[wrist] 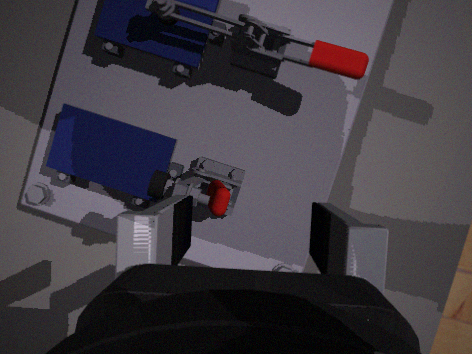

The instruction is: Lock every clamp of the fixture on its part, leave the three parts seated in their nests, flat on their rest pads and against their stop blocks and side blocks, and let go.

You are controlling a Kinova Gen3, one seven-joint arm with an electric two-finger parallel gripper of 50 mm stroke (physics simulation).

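Places are measured from the arm's base along level axes (x up, y ahead, z left), in centimetres.
Pixels of known places: gripper, fingertip midpoint: [250, 224].
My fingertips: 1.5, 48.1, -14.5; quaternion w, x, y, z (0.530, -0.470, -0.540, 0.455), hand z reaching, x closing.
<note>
Behind a point stands the place of what it marks, as x, y, z.
A blue part [110, 152] {-13.0, 37.0, -13.8} sits at the lower left of the wrist view. The black tip [159, 184] {-4.7, 42.7, -14.3} of its clamp is over the part's right end. That clamp's red handle [219, 200] {-6.1, 46.2, -14.8} points up toward the camera, seen nearly end-on. A second blue part [112, 20] {-12.5, 35.6, -4.2} shows at the top left, cut by the edge. Its clamp's arm [200, 19] reaches over it, and its red handle [340, 59] {-9.6, 52.0, -4.5} extends to the right. Whether either tip presses cannot be told. The third part does not show. My gripper [250, 224] {1.5, 48.1, -14.5} is open and empty, its left finger just below the lower clamp.
The grey fixture plate [295, 145] {-14.6, 50.7, -10.5} runs tilted across the view. A hex bolt [37, 194] {-13.9, 31.5, -18.2} stands at its lower left corner and another bolt [283, 269] {-13.9, 51.7, -20.1} shows at its lower edge between the fingers. A wooden surface [457, 305] shows at the lower right.
</note>
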